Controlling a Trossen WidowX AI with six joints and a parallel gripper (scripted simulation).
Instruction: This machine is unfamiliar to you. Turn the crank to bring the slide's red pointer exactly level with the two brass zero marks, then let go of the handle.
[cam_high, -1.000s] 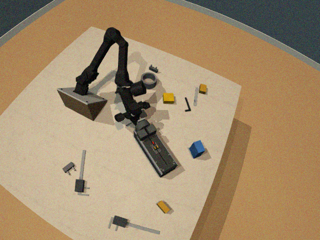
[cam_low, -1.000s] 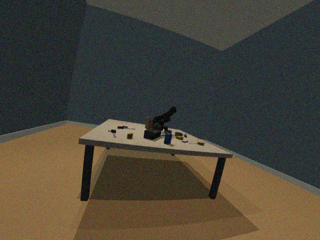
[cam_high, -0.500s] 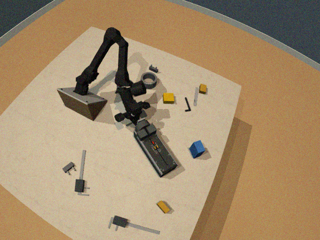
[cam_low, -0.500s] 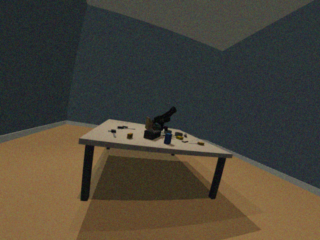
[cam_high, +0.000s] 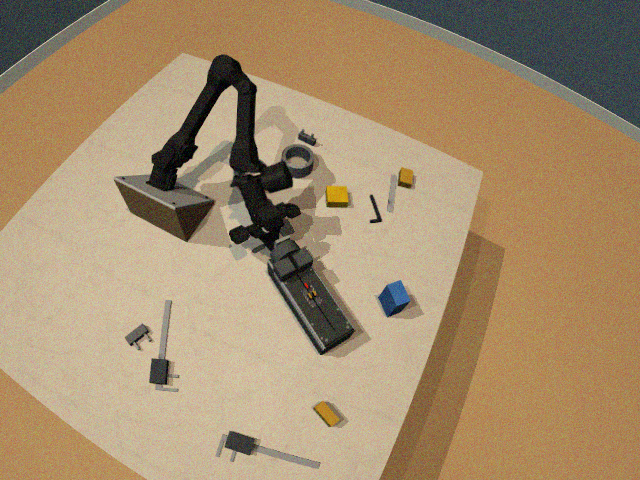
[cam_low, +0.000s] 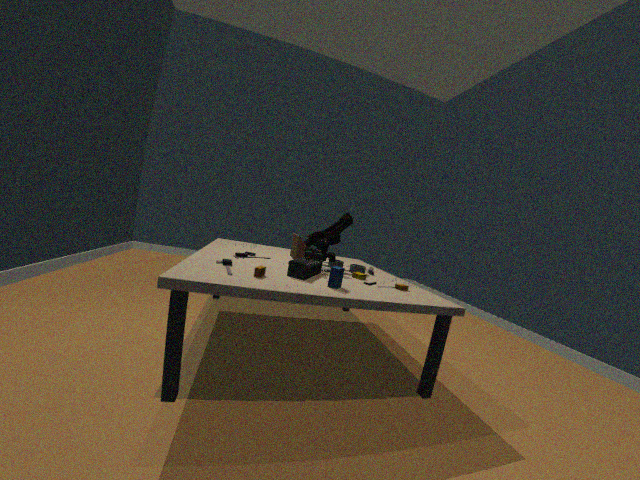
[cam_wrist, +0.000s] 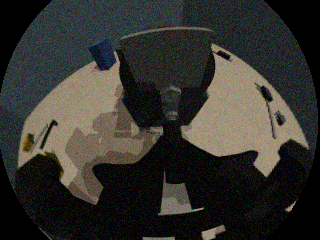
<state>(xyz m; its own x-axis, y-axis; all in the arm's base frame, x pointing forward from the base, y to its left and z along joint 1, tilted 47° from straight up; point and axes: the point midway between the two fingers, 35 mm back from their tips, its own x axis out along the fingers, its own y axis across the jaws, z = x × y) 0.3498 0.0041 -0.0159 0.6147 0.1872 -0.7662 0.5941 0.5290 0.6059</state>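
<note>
My gripper tip is now 1 cm past the crank handle, 1 cm to the right of it and 3 cm below it. From my gripper tip the other things lie so: yellow block: 9 cm ahead, 25 cm to the left, 2 cm below; red pointer: 11 cm ahead, 8 cm to the right, 5 cm above; black hex key: 21 cm ahead, 25 cm to the left, 3 cm below.
</note>
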